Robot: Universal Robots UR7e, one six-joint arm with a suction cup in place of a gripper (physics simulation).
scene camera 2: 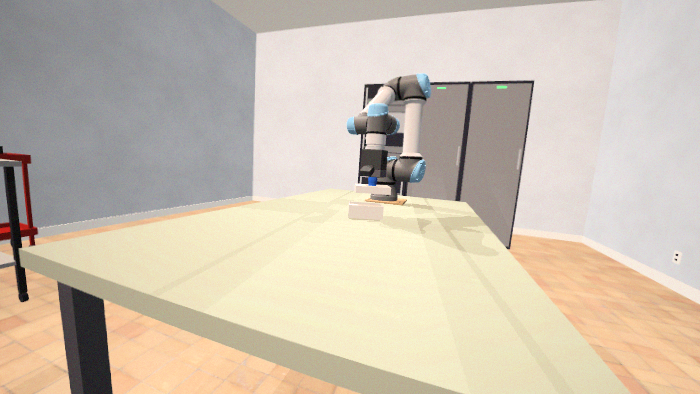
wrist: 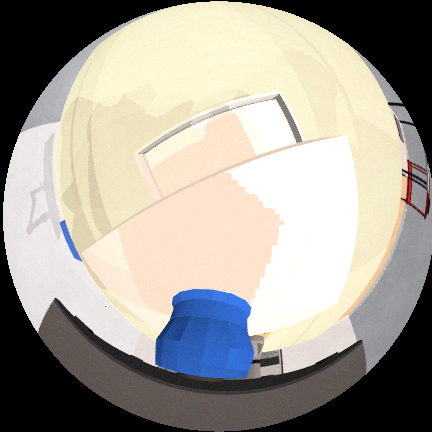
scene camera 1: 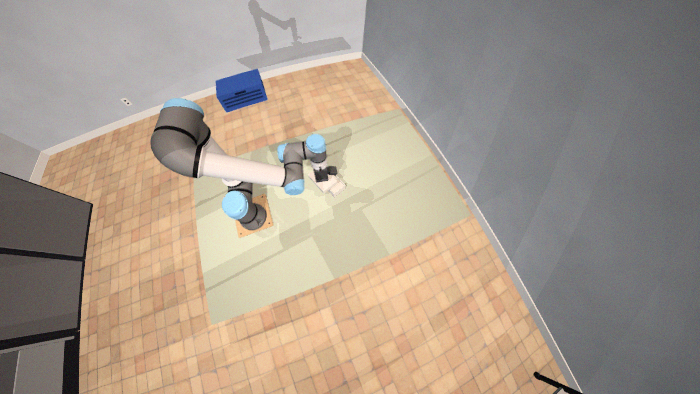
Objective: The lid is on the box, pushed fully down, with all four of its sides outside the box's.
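Pixels of known places: hand, tool point: (scene camera 2: 372, 188) (wrist: 213, 290); arm's base, link origin: (scene camera 2: 383, 199) (scene camera 1: 253, 217).
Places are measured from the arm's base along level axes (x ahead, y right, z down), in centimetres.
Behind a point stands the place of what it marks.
Note:
The pale lid (scene camera 1: 321, 185) {z -10.6, x 40.6, y -4.9 cm} (scene camera 2: 373, 189) {z -9.6, x 45.8, y -11.4 cm} (wrist: 225, 240) hangs roughly level from my blue suction cup (scene camera 2: 372, 181) (wrist: 211, 302), which is attached to its top. My gripper is shut on the lid; the cup is hidden under the arm's black tool in scene camera 1. The white open box (scene camera 1: 339, 188) {z -3.0, x 50.0, y -4.8 cm} (scene camera 2: 366, 212) {z -1.6, x 50.7, y -11.3 cm} (wrist: 290, 119) {z -3.5, x 51.3, y -4.7 cm} stands on the table. In scene camera 2 a gap shows between lid and box, and the lid sits slightly to the right. In the wrist view the lid covers the box's near part, while its far rim and part of its inside show.
The pale green table (scene camera 1: 425, 200) {z 0.8, x 98.0, y 12.3 cm} (scene camera 2: 300, 300) {z 0.8, x 107.4, y -25.9 cm} carries the arm's wooden base plate (scene camera 1: 270, 220) {z 0.0, x 9.3, y 4.0 cm} (scene camera 2: 402, 202) {z 0.2, x 1.5, y -11.1 cm}. A blue crate (scene camera 1: 240, 90) stands on the floor near the wall. Grey cabinets (scene camera 1: 40, 295) (scene camera 2: 500, 160) stand behind the arm. A red cart (scene camera 2: 28, 200) stands at the left in scene camera 2.

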